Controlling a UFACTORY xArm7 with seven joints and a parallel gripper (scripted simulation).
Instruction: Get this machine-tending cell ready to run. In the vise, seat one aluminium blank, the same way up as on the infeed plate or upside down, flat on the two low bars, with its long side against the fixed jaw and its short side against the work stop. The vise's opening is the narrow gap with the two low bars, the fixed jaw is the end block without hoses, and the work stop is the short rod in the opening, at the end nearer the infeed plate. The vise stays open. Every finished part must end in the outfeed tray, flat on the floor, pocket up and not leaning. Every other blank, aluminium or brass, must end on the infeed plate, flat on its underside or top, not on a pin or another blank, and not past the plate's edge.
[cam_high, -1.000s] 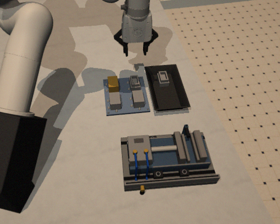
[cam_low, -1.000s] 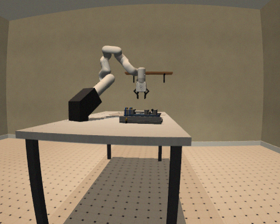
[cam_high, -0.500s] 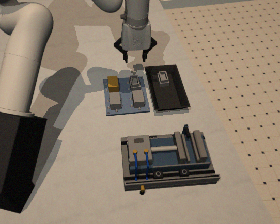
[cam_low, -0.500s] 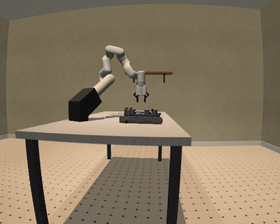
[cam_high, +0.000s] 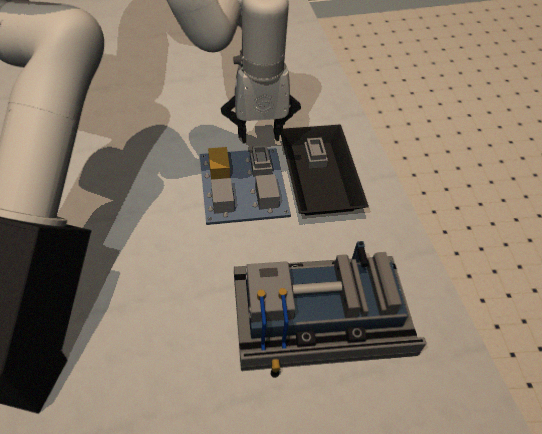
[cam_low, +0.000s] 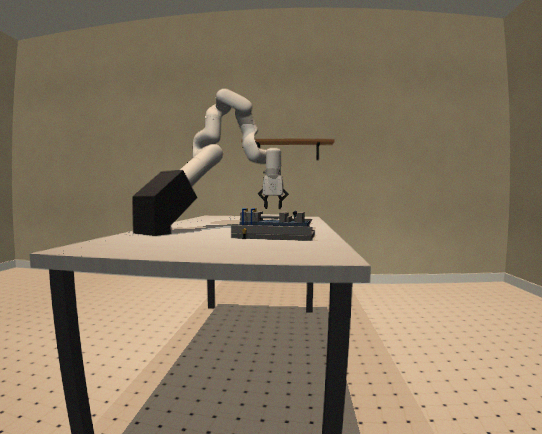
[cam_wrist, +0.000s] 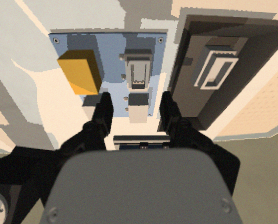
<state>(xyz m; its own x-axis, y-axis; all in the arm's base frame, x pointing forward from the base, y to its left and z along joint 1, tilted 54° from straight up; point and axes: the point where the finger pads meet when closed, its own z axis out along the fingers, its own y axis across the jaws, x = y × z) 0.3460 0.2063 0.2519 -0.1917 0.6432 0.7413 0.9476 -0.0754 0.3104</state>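
My hand is 80 mm past the brass blank, 20 mm to the left of it and 80 mm above it. The rest, counted from my hand: hosed end block: 40 mm ahead, 350 mm to the right, 30 mm below.
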